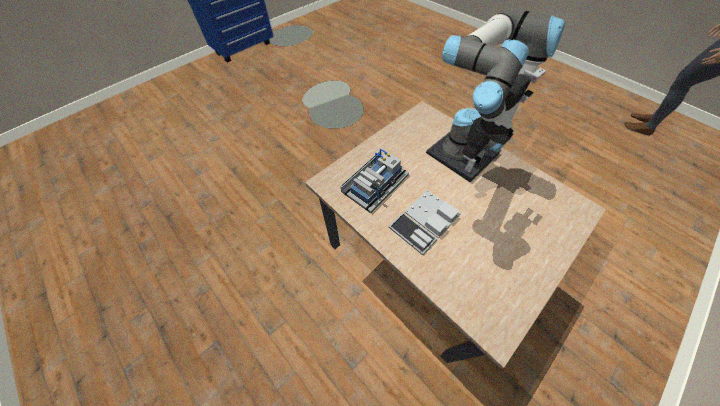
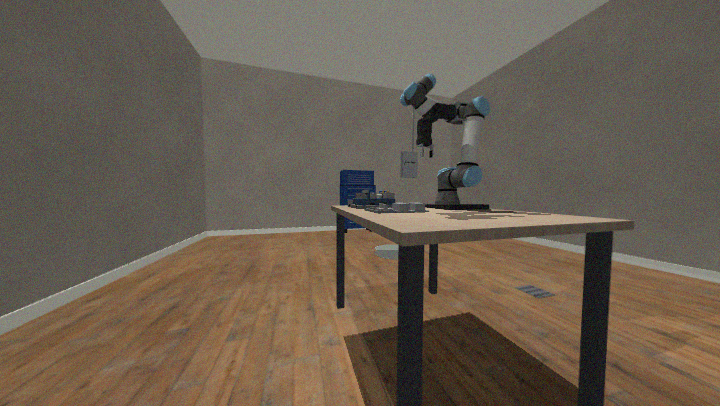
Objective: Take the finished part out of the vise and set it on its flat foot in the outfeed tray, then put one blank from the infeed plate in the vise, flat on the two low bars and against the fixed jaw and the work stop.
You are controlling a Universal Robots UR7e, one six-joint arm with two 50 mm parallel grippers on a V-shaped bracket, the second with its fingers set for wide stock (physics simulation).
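Places are measured from the arm's base along level axes (x ahead, y left, z up), in metres.
Where they show: hand, tool point: (image 1: 473, 163) (image 2: 426, 153); arm's base, link origin: (image 1: 456, 149) (image 2: 447, 204).
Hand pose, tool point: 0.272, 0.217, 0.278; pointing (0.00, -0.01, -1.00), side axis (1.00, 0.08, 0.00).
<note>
Each offset is from my tool point to the top centre of the thing, as dx, dy, dz. "*": to the spot under its first point.
The vise {+0.195, -0.330, -0.201} (image 1: 371, 177) (image 2: 372, 201), blue with light grey jaws, stands at the table's far left end. Any part between its jaws is too small to tell. The light grey infeed plate {+0.102, -0.034, -0.292} (image 1: 431, 205) has small pins and two pale blocks, one blank {+0.059, +0.013, -0.256} (image 1: 447, 211) beside another blank {+0.148, +0.025, -0.256} (image 1: 437, 224). The dark outfeed tray (image 1: 403, 225) adjoins it and holds two narrow pale pieces {+0.241, +0.029, -0.259} (image 1: 422, 237) at one end. My gripper (image 2: 426, 151) points down high above the table, its fingers apart and empty. The bracket's second gripper (image 1: 533, 83) also has its fingers spread.
The arm's black base plate (image 1: 470, 172) (image 2: 478, 206) is on the wooden table (image 1: 453, 272) (image 2: 504, 229), behind the infeed plate. Small blue and yellow fittings {* +0.101, -0.385, -0.203} (image 1: 382, 153) stand up at the vise's rear. A person's legs (image 1: 680, 93) show beyond the table. A blue cabinet (image 1: 236, 25) (image 2: 356, 179) stands farther back.
</note>
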